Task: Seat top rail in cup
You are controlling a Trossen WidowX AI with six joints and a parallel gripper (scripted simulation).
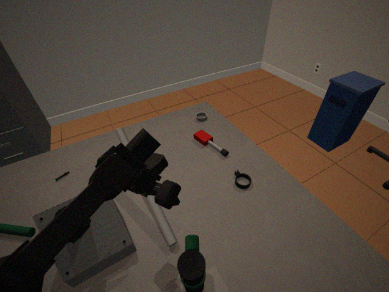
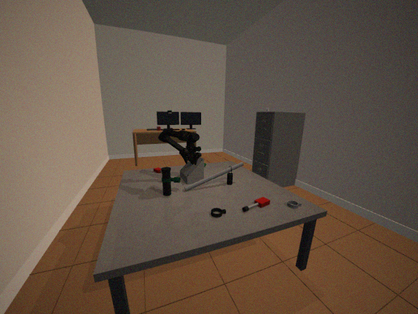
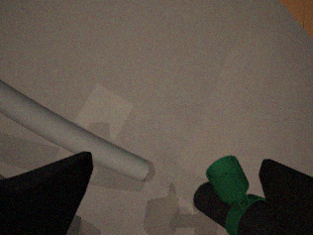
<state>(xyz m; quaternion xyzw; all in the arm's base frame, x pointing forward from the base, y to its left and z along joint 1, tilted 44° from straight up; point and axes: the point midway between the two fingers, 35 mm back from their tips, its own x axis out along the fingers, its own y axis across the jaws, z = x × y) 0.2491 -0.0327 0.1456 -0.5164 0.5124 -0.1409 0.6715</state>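
Right now the green rail-end cup is 130 mm to the right of my gripper tip and 100 mm below it. Round my gripper tip: small dark post 360 mm to the left, 120 mm below, 10 mm behind; then black bolt 540 mm to the left, 330 mm behind, 220 mm below.
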